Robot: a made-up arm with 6 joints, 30 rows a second.
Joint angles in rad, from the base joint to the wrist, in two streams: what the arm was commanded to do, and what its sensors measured. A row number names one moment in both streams.
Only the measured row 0 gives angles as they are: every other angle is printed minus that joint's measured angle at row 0.
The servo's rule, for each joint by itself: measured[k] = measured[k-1] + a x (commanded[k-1-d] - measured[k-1]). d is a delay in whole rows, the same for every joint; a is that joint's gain. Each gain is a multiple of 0.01, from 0.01 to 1. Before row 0 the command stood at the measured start. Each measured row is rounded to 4 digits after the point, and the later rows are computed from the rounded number. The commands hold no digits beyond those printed.
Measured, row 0:
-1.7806 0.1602 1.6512 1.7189 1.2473 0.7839
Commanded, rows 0 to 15:
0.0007 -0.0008 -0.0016 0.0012 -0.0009 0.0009
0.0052 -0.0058 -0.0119 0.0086 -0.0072 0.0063
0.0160 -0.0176 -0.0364 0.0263 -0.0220 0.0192
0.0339 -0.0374 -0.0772 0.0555 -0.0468 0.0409
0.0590 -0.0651 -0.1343 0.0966 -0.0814 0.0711
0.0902 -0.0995 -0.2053 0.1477 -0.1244 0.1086
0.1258 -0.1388 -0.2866 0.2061 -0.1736 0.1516
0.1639 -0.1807 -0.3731 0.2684 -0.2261 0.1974
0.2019 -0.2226 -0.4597 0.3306 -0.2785 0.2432
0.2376 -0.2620 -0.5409 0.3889 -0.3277 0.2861
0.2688 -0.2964 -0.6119 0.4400 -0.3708 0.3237
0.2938 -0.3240 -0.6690 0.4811 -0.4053 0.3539
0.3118 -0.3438 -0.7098 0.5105 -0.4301 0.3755
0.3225 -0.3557 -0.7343 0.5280 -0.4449 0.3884
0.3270 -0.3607 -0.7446 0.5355 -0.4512 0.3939
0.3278 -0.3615 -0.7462 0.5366 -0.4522 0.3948
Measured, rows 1 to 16:
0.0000 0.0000 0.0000 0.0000 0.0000 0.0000
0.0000 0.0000 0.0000 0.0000 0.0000 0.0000
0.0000 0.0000 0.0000 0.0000 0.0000 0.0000
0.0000 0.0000 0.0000 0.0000 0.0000 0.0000
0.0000 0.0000 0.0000 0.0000 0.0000 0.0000
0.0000 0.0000 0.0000 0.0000 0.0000 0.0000
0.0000 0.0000 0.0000 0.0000 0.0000 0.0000
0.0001 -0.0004 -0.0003 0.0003 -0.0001 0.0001
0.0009 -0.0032 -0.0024 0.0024 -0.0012 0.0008
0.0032 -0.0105 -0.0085 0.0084 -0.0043 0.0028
0.0078 -0.0242 -0.0209 0.0202 -0.0107 0.0070
0.0155 -0.0451 -0.0413 0.0393 -0.0213 0.0141
0.0267 -0.0728 -0.0708 0.0664 -0.0368 0.0245
0.0416 -0.1065 -0.1096 0.1013 -0.0573 0.0385
0.0599 -0.1443 -0.1570 0.1431 -0.0826 0.0560
0.0812 -0.1842 -0.2115 0.1900 -0.1120 0.0766
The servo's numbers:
d 7
a 0.15 0.51 0.18 0.25 0.15 0.11

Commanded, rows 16 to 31:
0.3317 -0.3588 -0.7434 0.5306 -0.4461 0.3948
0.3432 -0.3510 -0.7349 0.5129 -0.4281 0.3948
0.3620 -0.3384 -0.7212 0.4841 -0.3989 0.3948
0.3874 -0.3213 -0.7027 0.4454 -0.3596 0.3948
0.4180 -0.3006 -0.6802 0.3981 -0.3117 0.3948
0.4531 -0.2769 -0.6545 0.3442 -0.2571 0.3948
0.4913 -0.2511 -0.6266 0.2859 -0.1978 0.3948
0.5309 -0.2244 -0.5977 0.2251 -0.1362 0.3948
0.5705 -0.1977 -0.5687 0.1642 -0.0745 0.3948
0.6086 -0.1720 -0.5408 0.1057 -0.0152 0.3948
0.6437 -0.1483 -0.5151 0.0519 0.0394 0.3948
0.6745 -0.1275 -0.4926 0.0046 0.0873 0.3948
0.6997 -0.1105 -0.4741 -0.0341 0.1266 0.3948
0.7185 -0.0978 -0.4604 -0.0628 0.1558 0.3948
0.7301 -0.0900 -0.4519 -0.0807 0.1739 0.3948
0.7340 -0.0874 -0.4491 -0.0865 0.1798 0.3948
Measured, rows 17 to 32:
0.1047 -0.2239 -0.2708 0.2397 -0.1444 0.0996
0.1293 -0.2609 -0.3322 0.2898 -0.1784 0.1243
0.1540 -0.2931 -0.3928 0.3376 -0.2124 0.1496
0.1777 -0.3190 -0.4499 0.3808 -0.2451 0.1744
0.1994 -0.3377 -0.5011 0.4176 -0.2751 0.1979
0.2185 -0.3494 -0.5449 0.4471 -0.3015 0.2195
0.2349 -0.3556 -0.5811 0.4695 -0.3241 0.2388
0.2494 -0.3572 -0.6103 0.4848 -0.3424 0.2560
0.2635 -0.3540 -0.6327 0.4918 -0.3553 0.2713
0.2783 -0.3460 -0.6486 0.4899 -0.3618 0.2849
0.2947 -0.3334 -0.6583 0.4788 -0.3615 0.2970
0.3132 -0.3167 -0.6622 0.4586 -0.3540 0.3078
0.3342 -0.2964 -0.6608 0.4300 -0.3395 0.3174
0.3578 -0.2733 -0.6546 0.3940 -0.3182 0.3259
0.3838 -0.2484 -0.6444 0.3518 -0.2909 0.3335
0.4118 -0.2225 -0.6308 0.3049 -0.2584 0.3402

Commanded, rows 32 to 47:
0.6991 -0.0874 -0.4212 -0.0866 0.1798 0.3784
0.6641 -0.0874 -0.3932 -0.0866 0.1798 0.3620
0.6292 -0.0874 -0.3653 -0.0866 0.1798 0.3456
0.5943 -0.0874 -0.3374 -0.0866 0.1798 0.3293
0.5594 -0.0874 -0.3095 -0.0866 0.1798 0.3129
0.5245 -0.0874 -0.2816 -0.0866 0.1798 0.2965
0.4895 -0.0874 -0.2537 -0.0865 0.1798 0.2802
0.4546 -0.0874 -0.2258 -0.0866 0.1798 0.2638
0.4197 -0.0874 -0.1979 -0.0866 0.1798 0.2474
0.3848 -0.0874 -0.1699 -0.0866 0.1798 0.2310
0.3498 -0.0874 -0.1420 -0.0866 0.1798 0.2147
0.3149 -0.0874 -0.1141 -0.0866 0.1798 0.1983
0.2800 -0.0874 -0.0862 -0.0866 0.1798 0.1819
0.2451 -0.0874 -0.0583 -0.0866 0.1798 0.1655
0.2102 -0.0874 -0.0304 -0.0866 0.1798 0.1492
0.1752 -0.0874 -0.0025 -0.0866 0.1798 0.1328
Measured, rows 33 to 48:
0.4413 -0.1967 -0.6146 0.2551 -0.2219 0.3462
0.4717 -0.1720 -0.5967 0.2043 -0.1827 0.3515
0.5021 -0.1493 -0.5780 0.1544 -0.1422 0.3563
0.5317 -0.1295 -0.5593 0.1073 -0.1019 0.3605
0.5597 -0.1133 -0.5415 0.0648 -0.0632 0.3643
0.5853 -0.1014 -0.5254 0.0284 -0.0276 0.3677
0.6076 -0.0943 -0.5117 -0.0003 0.0035 0.3707
0.6213 -0.0908 -0.4954 -0.0219 0.0299 0.3715
0.6277 -0.0891 -0.4770 -0.0381 0.0524 0.3705
0.6279 -0.0882 -0.4569 -0.0502 0.0715 0.3678
0.6229 -0.0878 -0.4354 -0.0593 0.0877 0.3636
0.6134 -0.0876 -0.4127 -0.0661 0.1015 0.3580
0.6001 -0.0875 -0.3891 -0.0712 0.1132 0.3512
0.5835 -0.0874 -0.3647 -0.0750 0.1232 0.3434
0.5642 -0.0874 -0.3397 -0.0779 0.1317 0.3346
0.5425 -0.0874 -0.3142 -0.0801 0.1389 0.3250

